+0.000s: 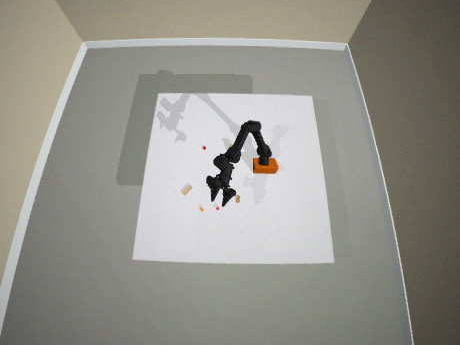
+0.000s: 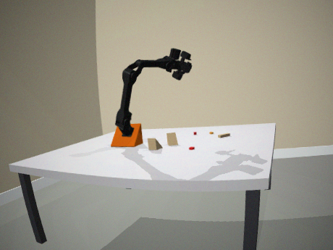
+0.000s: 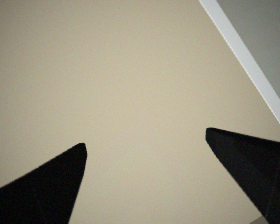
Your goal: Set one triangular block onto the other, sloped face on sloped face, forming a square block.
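Now: gripper tip 1 cm past the block, 35 cm to the left of it and 43 cm above it. Round my gripper tip: orange bit 13 cm ahead, 4 cm to the right, 44 cm below; then tan bar 25 cm ahead, 16 cm to the right, 44 cm below.
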